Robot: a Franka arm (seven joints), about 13 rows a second.
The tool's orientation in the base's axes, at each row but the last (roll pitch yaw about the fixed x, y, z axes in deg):
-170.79, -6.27, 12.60
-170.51, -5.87, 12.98
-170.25, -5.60, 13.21
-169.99, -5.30, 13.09
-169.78, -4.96, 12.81
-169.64, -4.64, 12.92
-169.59, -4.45, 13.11
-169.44, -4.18, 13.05
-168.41, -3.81, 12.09
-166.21, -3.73, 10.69
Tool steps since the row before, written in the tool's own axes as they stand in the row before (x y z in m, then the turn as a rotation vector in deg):
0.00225, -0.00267, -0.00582, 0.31, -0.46, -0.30
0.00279, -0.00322, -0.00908, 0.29, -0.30, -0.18
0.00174, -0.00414, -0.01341, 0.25, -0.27, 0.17
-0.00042, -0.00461, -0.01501, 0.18, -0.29, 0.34
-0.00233, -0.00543, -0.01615, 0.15, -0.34, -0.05
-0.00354, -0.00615, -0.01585, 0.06, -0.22, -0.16
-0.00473, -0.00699, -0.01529, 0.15, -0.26, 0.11
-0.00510, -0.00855, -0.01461, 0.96, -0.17, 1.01
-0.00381, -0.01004, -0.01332, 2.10, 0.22, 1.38
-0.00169, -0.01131, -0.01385, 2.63, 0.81, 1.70
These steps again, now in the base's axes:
0.00115, 0.00200, 0.00638, 0.17, 0.45, 0.40
0.00138, 0.00204, 0.00972, 0.20, 0.32, 0.26
-0.00005, 0.00185, 0.01402, 0.19, 0.35, -0.10
-0.00225, 0.00146, 0.01548, 0.12, 0.38, -0.27
-0.00423, 0.00158, 0.01659, 0.06, 0.35, 0.12
-0.00547, 0.00203, 0.01636, 0.00, 0.19, 0.20
-0.00676, 0.00265, 0.01589, 0.09, 0.30, -0.05
-0.00738, 0.00417, 0.01552, 0.92, 0.58, -0.89
-0.00620, 0.00599, 0.01478, 2.13, 0.52, -1.25
-0.00411, 0.00704, 0.01600, 2.77, 0.13, -1.67

